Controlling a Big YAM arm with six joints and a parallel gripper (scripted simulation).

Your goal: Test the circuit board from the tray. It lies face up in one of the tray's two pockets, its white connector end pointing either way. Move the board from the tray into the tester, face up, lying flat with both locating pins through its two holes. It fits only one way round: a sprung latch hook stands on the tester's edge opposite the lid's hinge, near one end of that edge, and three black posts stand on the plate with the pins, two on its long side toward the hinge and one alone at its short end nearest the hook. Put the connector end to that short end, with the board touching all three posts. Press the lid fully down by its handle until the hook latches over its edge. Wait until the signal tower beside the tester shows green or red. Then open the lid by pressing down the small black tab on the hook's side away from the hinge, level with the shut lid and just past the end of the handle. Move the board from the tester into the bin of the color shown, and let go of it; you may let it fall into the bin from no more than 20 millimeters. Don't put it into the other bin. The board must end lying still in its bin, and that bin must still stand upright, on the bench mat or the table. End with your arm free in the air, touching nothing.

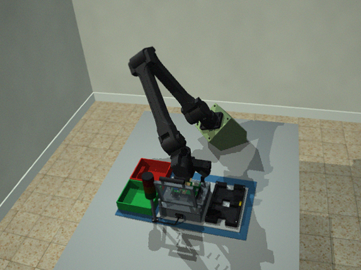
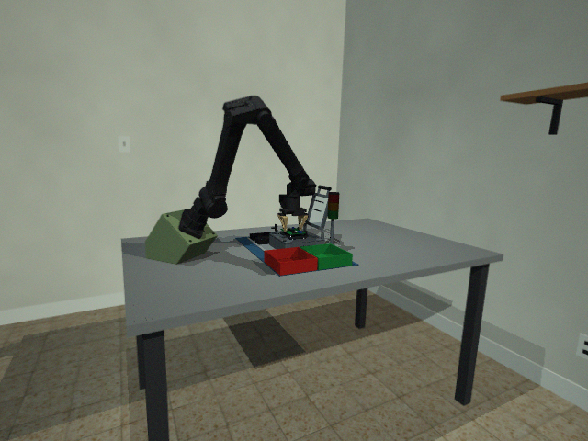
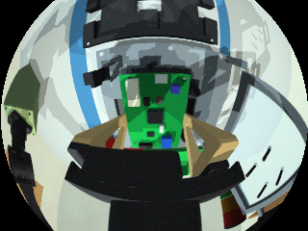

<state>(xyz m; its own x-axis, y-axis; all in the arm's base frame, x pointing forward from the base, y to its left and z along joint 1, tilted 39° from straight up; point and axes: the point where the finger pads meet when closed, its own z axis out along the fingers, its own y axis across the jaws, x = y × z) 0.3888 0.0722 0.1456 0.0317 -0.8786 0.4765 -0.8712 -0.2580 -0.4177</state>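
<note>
Right now my hand is right at the green circuit board. Also, from my hand: tester plate (1 cm ahead, 1 cm to the left, 2 cm below); then latch hook (6 cm behind, 6 cm to the left); then clear lid (13 cm ahead, 9 cm above).
</note>
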